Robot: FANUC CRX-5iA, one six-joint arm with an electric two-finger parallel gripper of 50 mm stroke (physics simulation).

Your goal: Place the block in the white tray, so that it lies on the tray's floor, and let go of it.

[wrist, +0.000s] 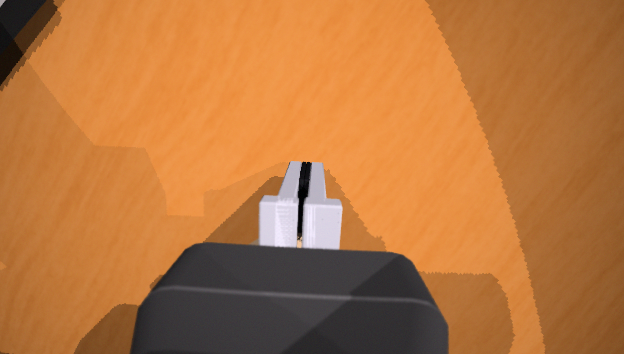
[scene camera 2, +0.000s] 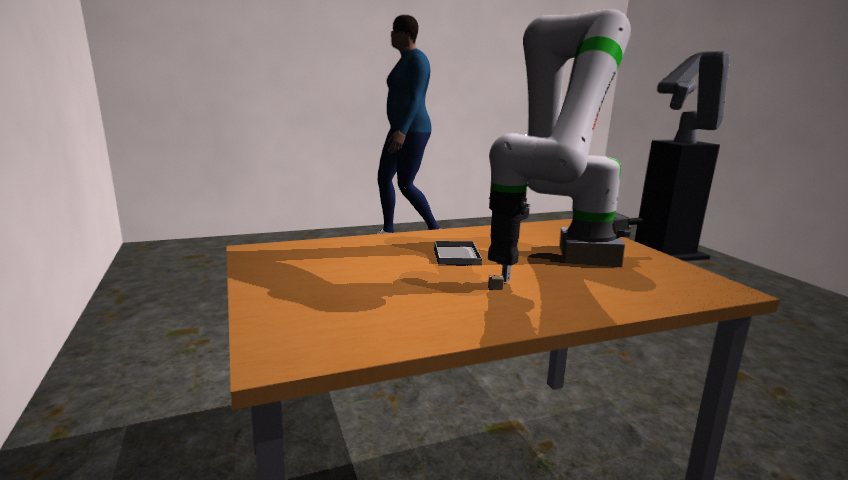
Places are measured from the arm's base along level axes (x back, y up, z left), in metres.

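Where they show: gripper, fingertip midpoint: (wrist: 305,183) (scene camera 2: 505,280); arm's base at its link origin: (scene camera 2: 591,235).
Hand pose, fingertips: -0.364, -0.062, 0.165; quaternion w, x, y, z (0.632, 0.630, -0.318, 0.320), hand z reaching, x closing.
Each offset is from my fingertips to the top centre of the thing, as dx, dy, dz. Level surfaces: height alone.
The small block @(-0.036, +0.021, +0.017) (scene camera 2: 495,282) sits on the table, in the arm's shadow, with its side facing the camera dark. My gripper (scene camera 2: 506,279) (wrist: 305,183) points down, its fingers shut together with nothing between them. In the scene view the fingertips are low, close behind and to the right of the block; whether they touch it I cannot tell. In the wrist view the block is mostly hidden behind the gripper body; a tiny pale patch shows between the finger bases. The white tray @(-0.055, +0.011, -0.253) (scene camera 2: 459,262) with dark outer walls stands behind and left of the block, and no block shows in it.
A dark tray wall (wrist: 22,20) shows at the wrist view's top left corner. The arm's base (scene camera 2: 592,252) stands on the wooden table @(dy -0.009) (scene camera 2: 297,356), right of the tray. A person (scene camera 2: 409,95) is behind the table. A second arm on a black pedestal (scene camera 2: 675,196) stands at the right.
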